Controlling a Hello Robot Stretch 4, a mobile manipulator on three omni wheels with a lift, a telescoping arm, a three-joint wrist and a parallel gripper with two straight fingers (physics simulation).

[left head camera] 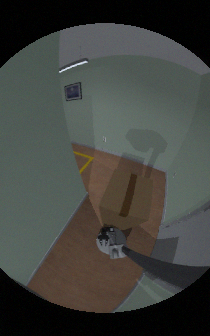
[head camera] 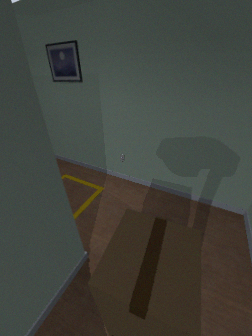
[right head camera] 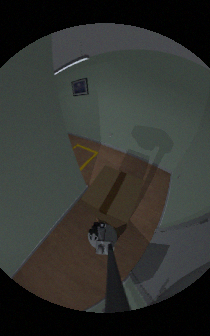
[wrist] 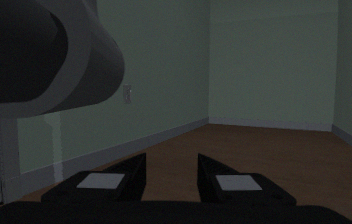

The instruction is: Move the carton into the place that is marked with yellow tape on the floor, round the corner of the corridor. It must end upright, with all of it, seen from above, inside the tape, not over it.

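Places are measured from the robot's base along level axes (x right, y ahead, z up), in metres.
Pixels of known places: gripper, fingertip midpoint: [left head camera: 103, 246] [right head camera: 92, 240] [wrist: 171, 168].
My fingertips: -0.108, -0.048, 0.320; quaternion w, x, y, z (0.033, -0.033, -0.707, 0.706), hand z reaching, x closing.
Behind a point stands the place of what it marks, as x, y, z.
The brown carton [head camera: 180, 265] @(0.189, 0.308, 1.005) [left head camera: 114, 192] @(0.005, 0.354, 1.005) [right head camera: 131, 197] @(0.213, 0.296, 1.005) stands upright on the floor close in front of the robot, its top with a dark tape strip facing up. Part of the yellow floor tape [head camera: 102, 189] @(-0.255, 1.887, -0.033) [left head camera: 92, 159] @(-0.278, 1.841, -0.036) [right head camera: 96, 153] @(-0.277, 1.872, -0.037) shows beyond the inner wall corner, ahead and left of the carton; the rest is hidden by the left wall. The carton is outside the visible tape. My gripper [left head camera: 104, 236] [right head camera: 93, 234] [wrist: 171, 168] @(-0.108, -0.048, 0.320) is open, with nothing between its fingers, and is on the robot's side of the carton. The carton does not show in the wrist view.
The inner corner of the left wall [head camera: 30, 200] @(-0.462, 0.679, 0.968) [left head camera: 35, 150] @(-0.530, 0.565, 1.236) is close to the carton's left side. The far wall [head camera: 150, 110] @(0.421, 1.945, 1.125) with a framed picture [head camera: 64, 61] @(-0.653, 2.556, 1.655) stands behind the carton. A grey door [left head camera: 192, 240] @(0.712, -0.236, 0.814) is at the right.
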